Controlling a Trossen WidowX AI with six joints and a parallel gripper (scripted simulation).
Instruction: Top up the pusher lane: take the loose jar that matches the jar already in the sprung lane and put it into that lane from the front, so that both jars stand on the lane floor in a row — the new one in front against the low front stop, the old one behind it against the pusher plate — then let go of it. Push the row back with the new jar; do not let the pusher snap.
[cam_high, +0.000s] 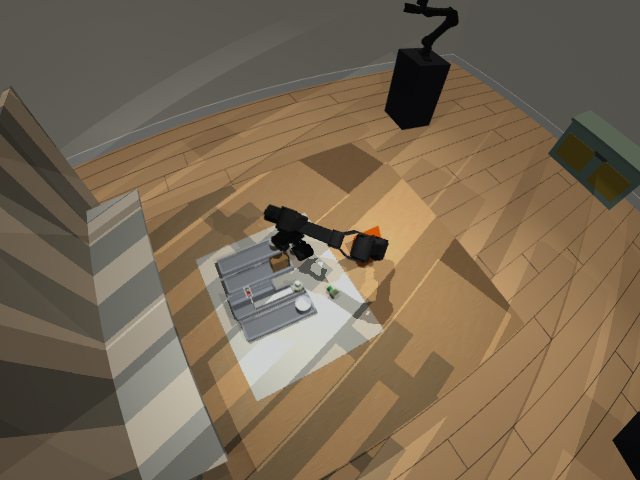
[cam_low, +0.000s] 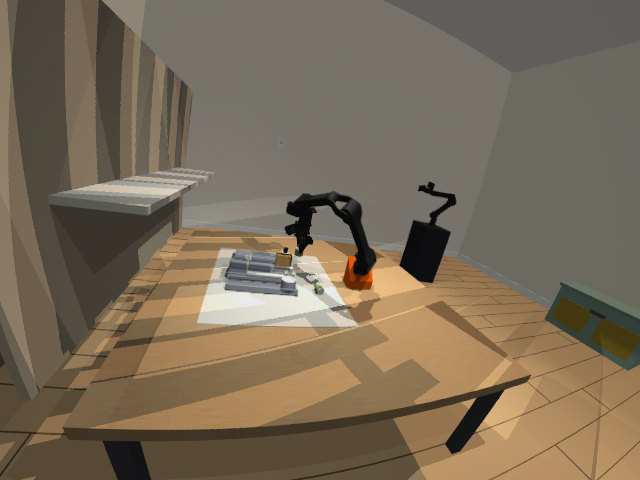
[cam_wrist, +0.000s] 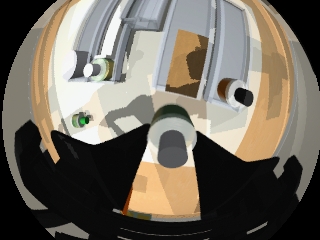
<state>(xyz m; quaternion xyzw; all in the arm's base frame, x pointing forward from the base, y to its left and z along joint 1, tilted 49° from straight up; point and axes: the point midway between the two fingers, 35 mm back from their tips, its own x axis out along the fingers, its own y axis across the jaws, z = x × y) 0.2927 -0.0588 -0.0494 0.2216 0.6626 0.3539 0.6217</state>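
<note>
Right now my gripper tip is 7 cm short of the brown box and 6 cm above it. From my gripper tip the other things lie so: grey lane rack (19 cm ahead, 11 cm to the left, 8 cm below).
</note>
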